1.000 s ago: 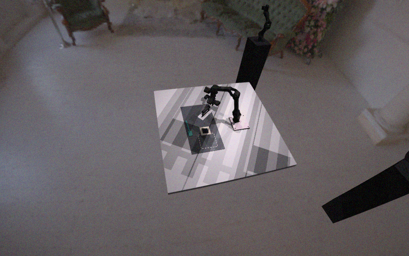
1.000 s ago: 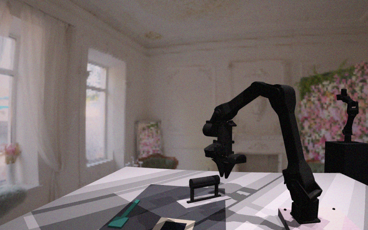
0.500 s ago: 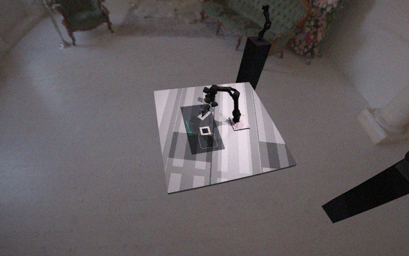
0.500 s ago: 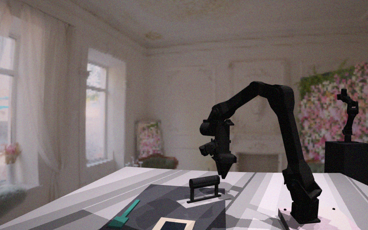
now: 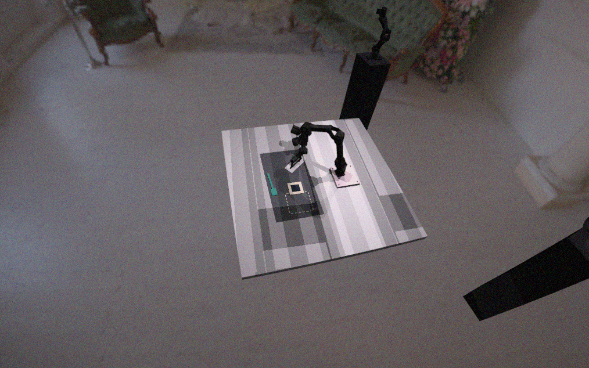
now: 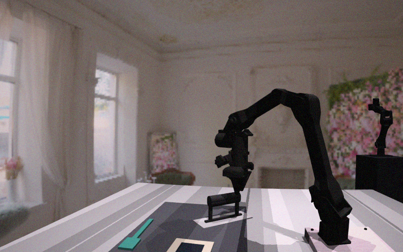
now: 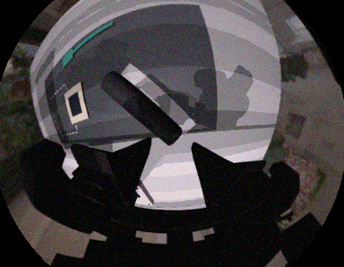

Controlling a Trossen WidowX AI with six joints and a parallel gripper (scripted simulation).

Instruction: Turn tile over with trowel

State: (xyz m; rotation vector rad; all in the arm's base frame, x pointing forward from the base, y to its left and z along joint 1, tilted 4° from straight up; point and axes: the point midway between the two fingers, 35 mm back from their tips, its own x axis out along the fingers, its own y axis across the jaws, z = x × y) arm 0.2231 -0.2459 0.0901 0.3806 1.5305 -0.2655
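Now: the trowel 50 mm below my gripper tip, 30 mm ahead of it and 10 mm to the left of it. From my gripper tip the other things lie so: teal flat tool (310 mm ahead, 190 mm to the left, 80 mm below); then tile (260 mm to the left, 150 mm ahead, 80 mm below); then dark mat (180 mm to the left, 170 mm ahead, 110 mm below).
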